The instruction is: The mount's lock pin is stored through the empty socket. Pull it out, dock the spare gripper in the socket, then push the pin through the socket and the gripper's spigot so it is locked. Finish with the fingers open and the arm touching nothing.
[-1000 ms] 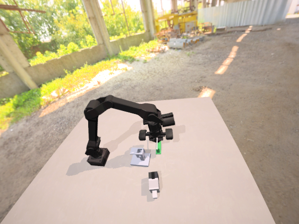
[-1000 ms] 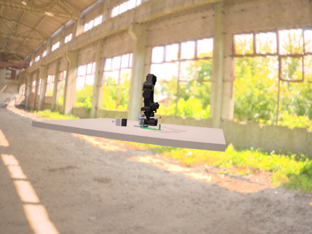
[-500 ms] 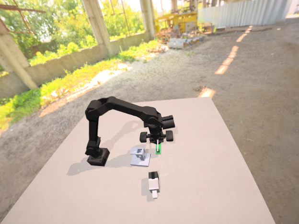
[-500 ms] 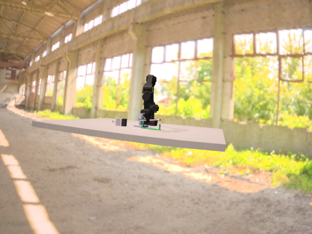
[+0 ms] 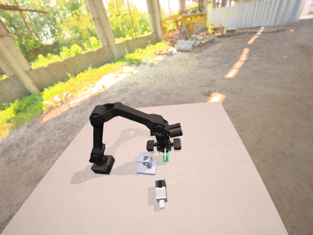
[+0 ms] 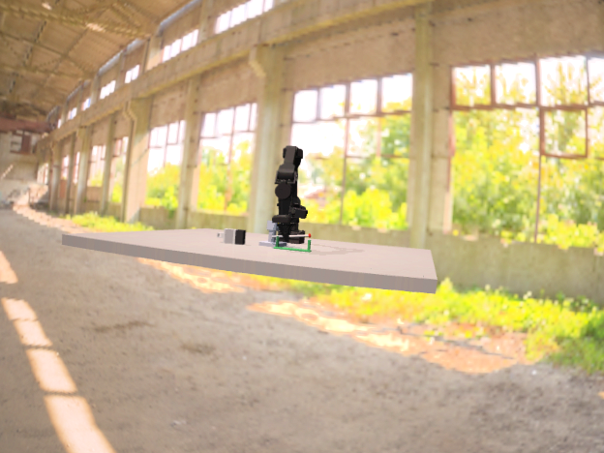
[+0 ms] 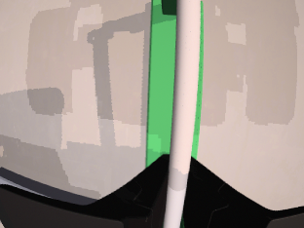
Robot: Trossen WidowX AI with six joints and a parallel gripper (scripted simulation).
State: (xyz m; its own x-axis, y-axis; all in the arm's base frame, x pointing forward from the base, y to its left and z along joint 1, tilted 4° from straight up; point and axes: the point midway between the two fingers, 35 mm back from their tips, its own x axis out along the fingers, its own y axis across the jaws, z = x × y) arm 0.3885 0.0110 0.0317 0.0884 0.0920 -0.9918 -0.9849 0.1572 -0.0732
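The green cradle is 2 cm to the left of my gripper tip. From my gripper tip the other things lie so: grey mount: 11 cm behind, 6 cm to the right, 2 cm above; then spare gripper: 5 cm behind, 23 cm to the right.
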